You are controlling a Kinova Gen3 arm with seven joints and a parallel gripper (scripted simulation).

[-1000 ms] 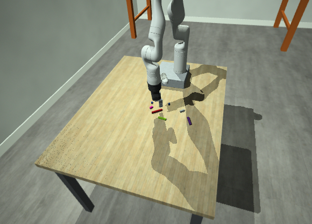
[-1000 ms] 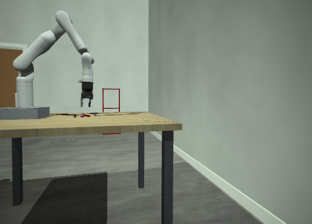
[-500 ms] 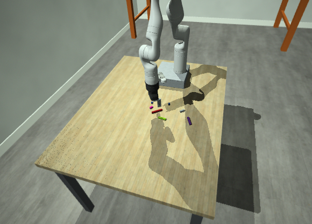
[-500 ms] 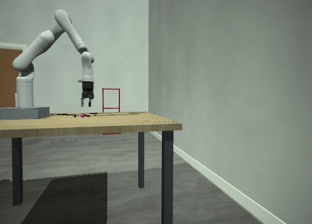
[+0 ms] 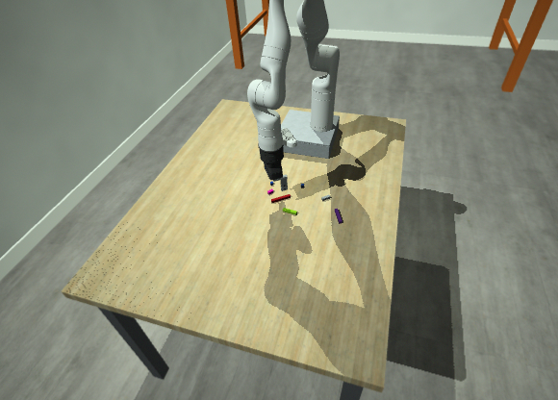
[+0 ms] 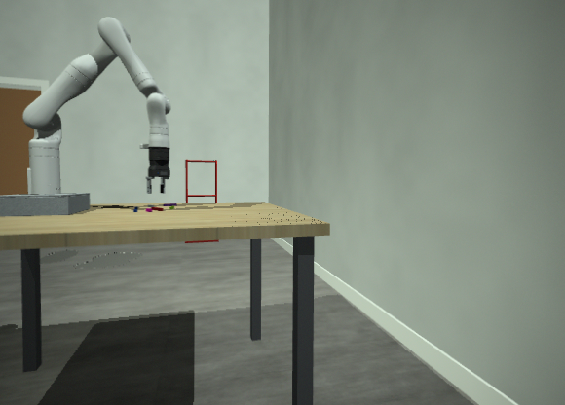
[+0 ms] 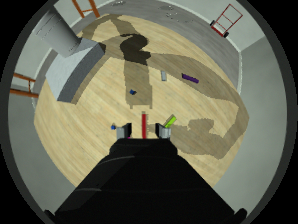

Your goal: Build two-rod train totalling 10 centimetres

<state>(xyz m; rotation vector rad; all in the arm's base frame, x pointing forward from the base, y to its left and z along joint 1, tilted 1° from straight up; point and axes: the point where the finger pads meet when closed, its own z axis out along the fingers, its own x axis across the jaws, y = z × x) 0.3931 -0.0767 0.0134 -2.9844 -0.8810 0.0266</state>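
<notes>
The red rod is 80 mm below my hand. The rest, counted from my hand: grey rod (150 mm to the left, 80 mm below, 30 mm behind); then lime rod (80 mm below, 60 mm ahead, 40 mm to the left); then magenta rod (80 mm below, 50 mm to the right, 20 mm behind).
</notes>
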